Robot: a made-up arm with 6 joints.
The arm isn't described. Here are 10 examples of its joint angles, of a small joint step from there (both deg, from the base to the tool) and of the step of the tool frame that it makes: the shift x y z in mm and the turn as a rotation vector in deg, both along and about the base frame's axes.
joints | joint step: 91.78 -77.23 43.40 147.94 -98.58 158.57 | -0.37 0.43 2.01 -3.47 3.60 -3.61
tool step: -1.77 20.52 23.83 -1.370 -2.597 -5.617
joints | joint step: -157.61 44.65 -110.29 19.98 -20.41 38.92 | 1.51 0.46 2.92 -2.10 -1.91 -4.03
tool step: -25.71 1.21 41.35 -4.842 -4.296 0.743
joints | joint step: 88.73 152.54 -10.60 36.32 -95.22 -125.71 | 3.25 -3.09 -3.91 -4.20 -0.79 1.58
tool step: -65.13 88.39 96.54 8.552 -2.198 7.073
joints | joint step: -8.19 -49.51 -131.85 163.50 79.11 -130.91 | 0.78 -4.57 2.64 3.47 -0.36 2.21
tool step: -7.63 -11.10 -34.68 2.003 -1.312 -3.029
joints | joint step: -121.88 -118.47 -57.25 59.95 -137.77 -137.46 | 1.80 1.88 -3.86 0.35 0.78 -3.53
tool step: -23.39 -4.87 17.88 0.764 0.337 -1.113
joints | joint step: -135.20 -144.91 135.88 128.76 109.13 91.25 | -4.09 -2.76 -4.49 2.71 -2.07 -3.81
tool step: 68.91 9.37 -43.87 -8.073 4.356 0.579
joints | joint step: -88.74 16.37 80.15 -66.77 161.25 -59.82 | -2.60 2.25 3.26 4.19 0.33 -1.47
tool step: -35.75 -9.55 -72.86 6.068 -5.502 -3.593
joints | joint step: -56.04 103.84 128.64 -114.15 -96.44 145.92 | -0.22 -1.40 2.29 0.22 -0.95 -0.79
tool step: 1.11 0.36 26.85 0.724 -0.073 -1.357
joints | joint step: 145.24 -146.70 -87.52 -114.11 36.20 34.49 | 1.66 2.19 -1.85 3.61 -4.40 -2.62
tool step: 6.83 -26.94 -2.06 -4.555 -0.992 3.661
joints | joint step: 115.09 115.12 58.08 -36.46 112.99 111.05 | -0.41 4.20 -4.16 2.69 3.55 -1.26
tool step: 4.60 -19.09 -32.98 -2.966 -2.168 -3.735
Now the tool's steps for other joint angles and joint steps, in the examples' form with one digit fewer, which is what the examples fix.
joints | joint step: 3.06 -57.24 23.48 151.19 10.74 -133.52 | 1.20 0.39 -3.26 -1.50 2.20 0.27
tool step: -38.1 -21.0 -29.3 0.09 -4.76 -0.46
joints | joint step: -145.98 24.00 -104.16 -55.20 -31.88 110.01 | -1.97 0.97 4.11 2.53 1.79 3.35
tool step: -16.2 -32.9 78.2 8.45 -3.48 -0.39
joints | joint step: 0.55 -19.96 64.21 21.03 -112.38 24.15 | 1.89 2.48 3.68 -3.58 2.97 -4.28
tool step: 92.3 20.8 -36.3 0.12 10.28 -1.57
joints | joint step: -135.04 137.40 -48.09 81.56 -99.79 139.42 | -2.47 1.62 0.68 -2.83 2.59 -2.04
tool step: -29.3 41.0 -38.0 5.08 -1.68 -0.24
